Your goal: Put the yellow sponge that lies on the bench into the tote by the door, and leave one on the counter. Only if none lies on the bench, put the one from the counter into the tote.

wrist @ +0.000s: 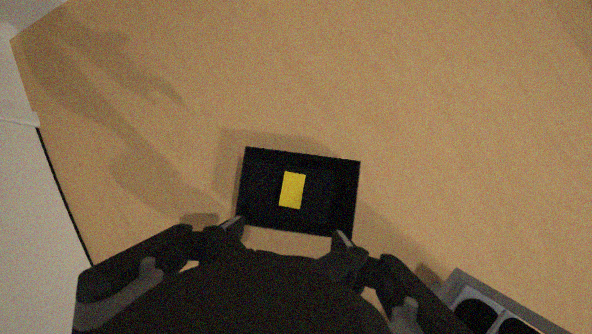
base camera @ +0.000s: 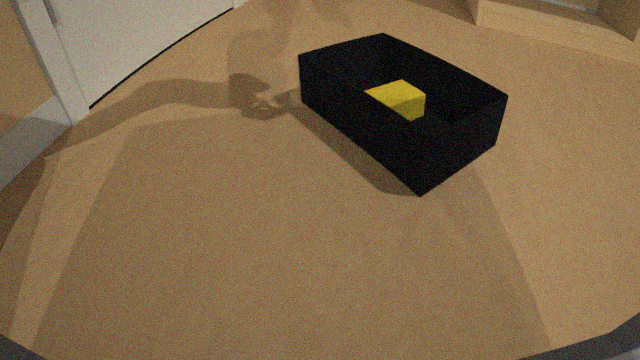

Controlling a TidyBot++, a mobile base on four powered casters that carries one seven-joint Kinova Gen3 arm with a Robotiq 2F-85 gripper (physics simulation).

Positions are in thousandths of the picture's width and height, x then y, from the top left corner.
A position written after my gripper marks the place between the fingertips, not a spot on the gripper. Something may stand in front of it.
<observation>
my gripper: wrist 486, 699; not seen in the base camera view (out of frame)
yellow sponge: wrist 496, 549; base camera 629, 271
black tote: wrist 555, 609; base camera 723, 326
</observation>
